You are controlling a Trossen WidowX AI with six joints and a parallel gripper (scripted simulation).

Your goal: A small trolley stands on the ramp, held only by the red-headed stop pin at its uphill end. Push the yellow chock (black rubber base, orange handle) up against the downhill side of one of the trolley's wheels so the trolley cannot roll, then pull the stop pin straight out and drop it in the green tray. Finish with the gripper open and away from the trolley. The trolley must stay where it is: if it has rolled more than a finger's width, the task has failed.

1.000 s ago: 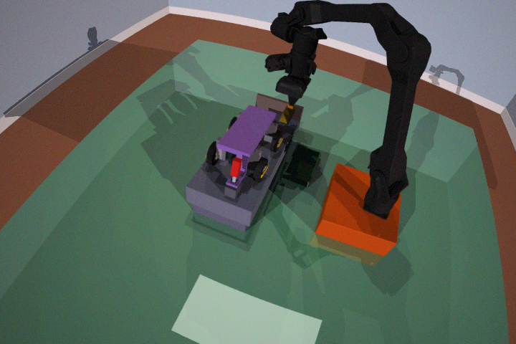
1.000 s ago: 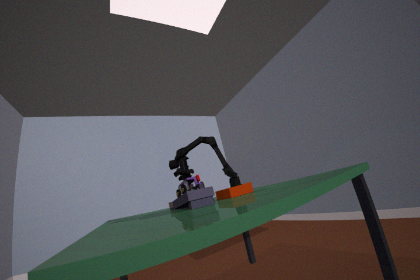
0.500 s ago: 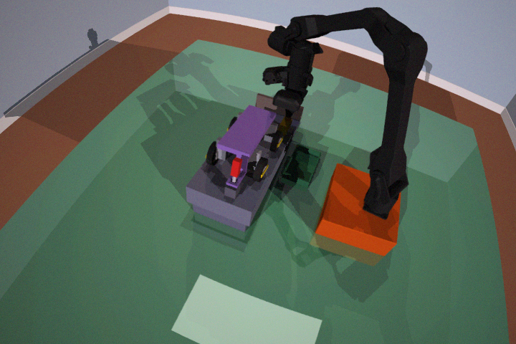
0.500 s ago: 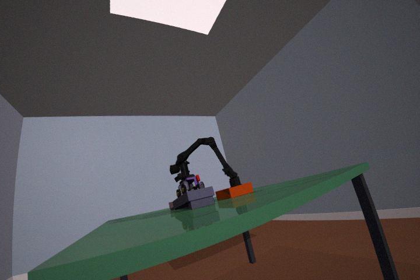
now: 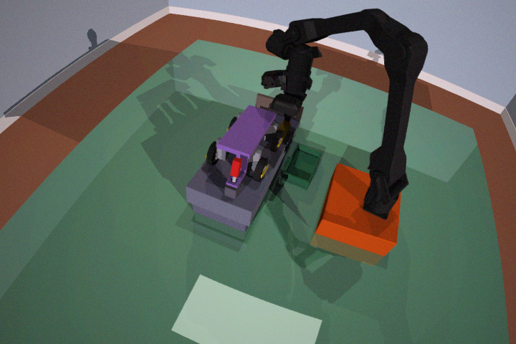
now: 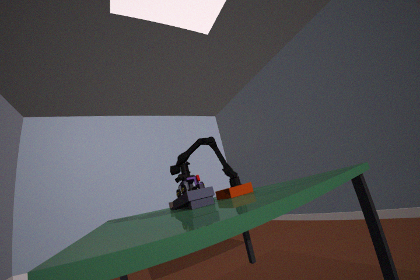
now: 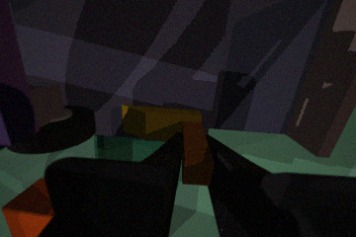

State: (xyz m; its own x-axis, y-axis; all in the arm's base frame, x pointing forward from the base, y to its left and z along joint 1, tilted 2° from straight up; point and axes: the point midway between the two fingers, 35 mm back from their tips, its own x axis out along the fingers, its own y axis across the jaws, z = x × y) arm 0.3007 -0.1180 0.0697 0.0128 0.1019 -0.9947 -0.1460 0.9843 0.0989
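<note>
The stop pin lies 27 cm to the left of my gripper tip and 4 cm above it. Round my gripper tip: green tray: 10 cm below, 8 cm behind, 5 cm to the left; grey ramp: 16 cm to the left, 4 cm below, 3 cm ahead; yellow chock: 2 cm to the left, 1 cm below.
</note>
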